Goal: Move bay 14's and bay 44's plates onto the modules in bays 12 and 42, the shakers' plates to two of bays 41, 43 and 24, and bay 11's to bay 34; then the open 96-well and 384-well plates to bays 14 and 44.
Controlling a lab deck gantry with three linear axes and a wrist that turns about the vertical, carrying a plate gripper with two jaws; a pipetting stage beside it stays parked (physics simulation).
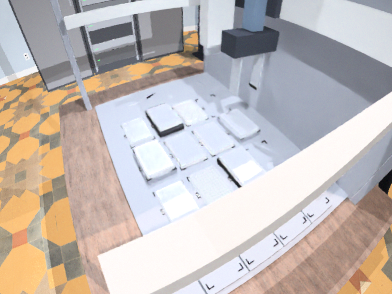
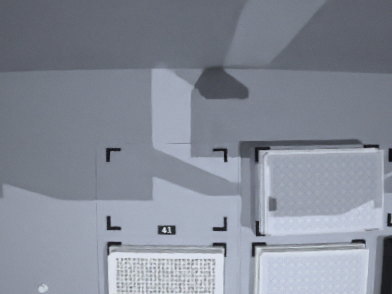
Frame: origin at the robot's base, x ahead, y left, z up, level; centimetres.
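Seen in the pictures: gripper, fingertip midpoint: (image 1: 243, 90); robot's base, link origin: (image 1: 121, 126).
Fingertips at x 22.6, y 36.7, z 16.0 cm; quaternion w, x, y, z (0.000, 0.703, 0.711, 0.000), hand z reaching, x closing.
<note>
Offsets run from my fingertips to a thing's top centre. "pt": to the spot under its first point.
My gripper (image 1: 245, 88) is open and empty, with its two jaws raised above the deck behind the bay 42 plate. A pale plate {dz -12.7, dx +0.0, dy +0.0 cm} (image 1: 239, 123) (image 2: 322, 187) sits on the bay 42 module. Another plate {dz -12.7, dx +0.2, dy -32.4 cm} (image 1: 154, 160) sits raised on the bay 12 module, beside the bay 11 plate {dz -14.6, dx -16.2, dy -32.4 cm} (image 1: 138, 131). One shaker plate {dz -12.4, dx -16.1, dy -21.7 cm} (image 1: 165, 116) rests on a black base at the back left. Another shaker plate {dz -12.4, dx +16.5, dy -11.2 cm} (image 1: 243, 166) is at the right, partly hidden by the front beam. An open plate with fine square wells {dz -14.6, dx -16.2, dy -11.0 cm} (image 1: 190, 111) (image 2: 167, 272) is in bay 31. A second open plate {dz -14.6, dx +16.6, dy -21.7 cm} (image 1: 211, 182) shows a well grid.
Bay 41's label {pt dz -16.0, dx -16.2, dy -5.0 cm} (image 2: 166, 230) lies between its corner marks. Closed plates stand in bay 22 {pt dz -14.6, dx +1.1, dy -21.9 cm} (image 1: 185, 149) and bay 32 {pt dz -14.6, dx +0.9, dy -11.3 cm} (image 1: 213, 137) (image 2: 312, 270). Another plate {dz -14.6, dx +16.6, dy -32.4 cm} (image 1: 176, 201) is near the front. A cream beam (image 1: 240, 210) crosses the foreground and hides deck bays behind it.
</note>
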